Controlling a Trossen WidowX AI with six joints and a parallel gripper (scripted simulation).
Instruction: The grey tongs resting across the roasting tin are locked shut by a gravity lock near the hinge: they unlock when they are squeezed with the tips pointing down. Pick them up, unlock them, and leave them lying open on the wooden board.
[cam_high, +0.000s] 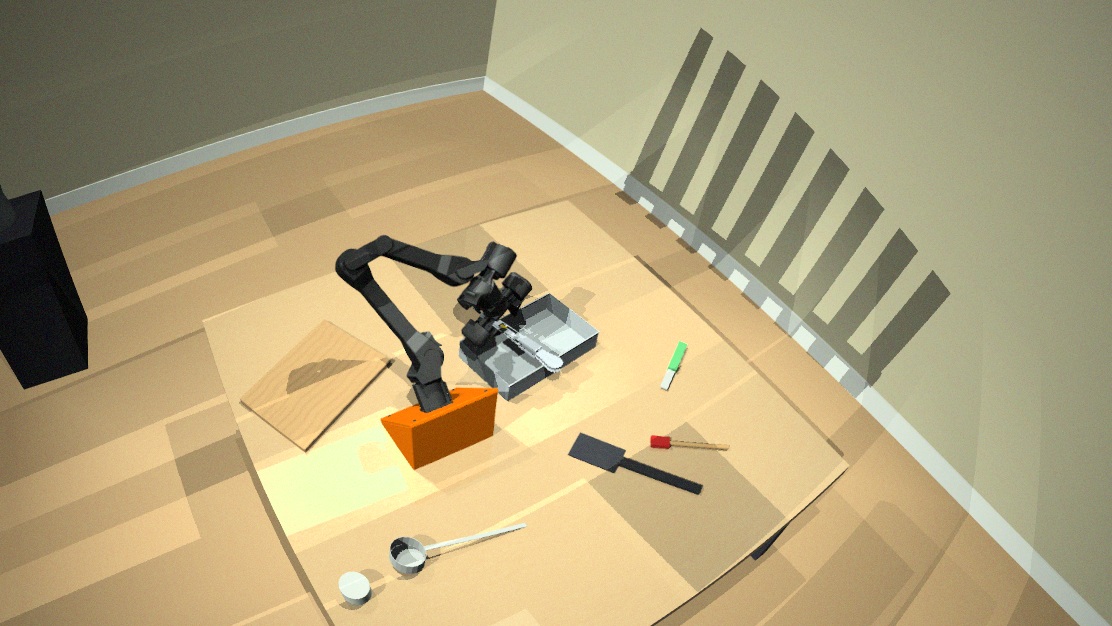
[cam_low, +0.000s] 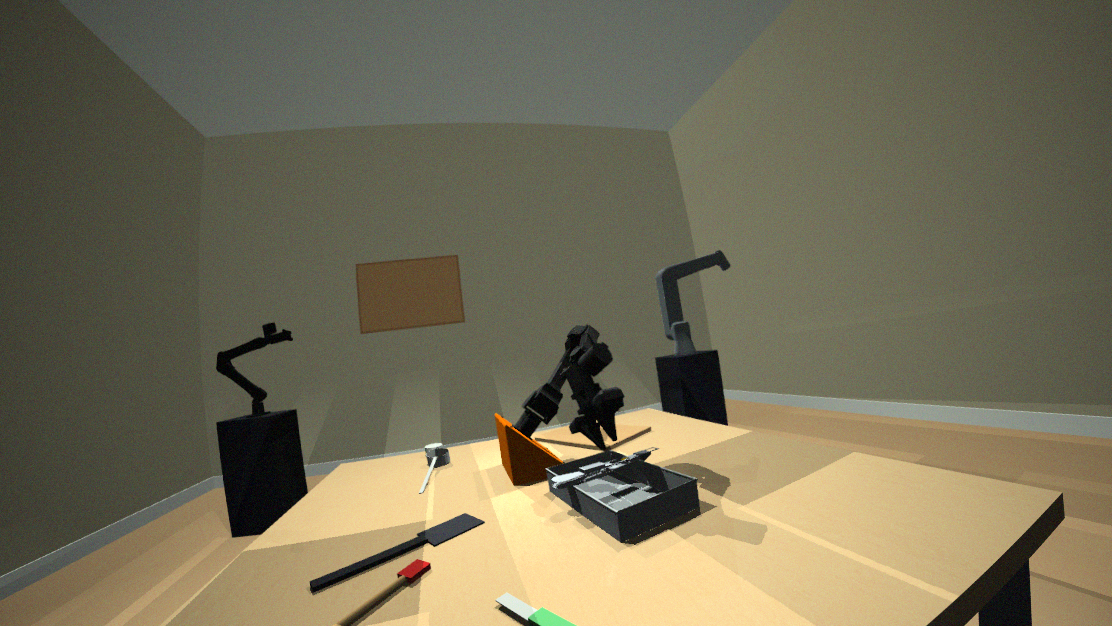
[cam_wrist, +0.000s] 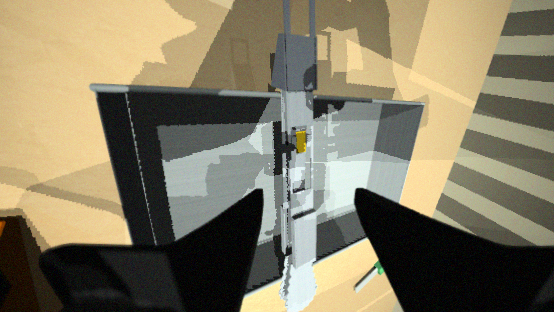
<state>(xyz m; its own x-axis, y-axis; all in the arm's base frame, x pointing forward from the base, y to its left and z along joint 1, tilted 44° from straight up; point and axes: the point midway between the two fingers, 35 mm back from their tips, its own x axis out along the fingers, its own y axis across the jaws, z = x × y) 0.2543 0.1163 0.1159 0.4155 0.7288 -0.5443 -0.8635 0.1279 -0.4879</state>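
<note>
Now: the yellow lock piece 4 cm below my gripper tip, 3 cm to the left of it and 1 cm ahead of it. The rest, counted from my gripper tip: green-handled tool 37 cm ahead, 23 cm to the right, 9 cm below; black spatula 43 cm to the right, 10 cm below, 8 cm ahead; grey roasting tin 7 cm below, 6 cm ahead, 2 cm to the right.
</note>
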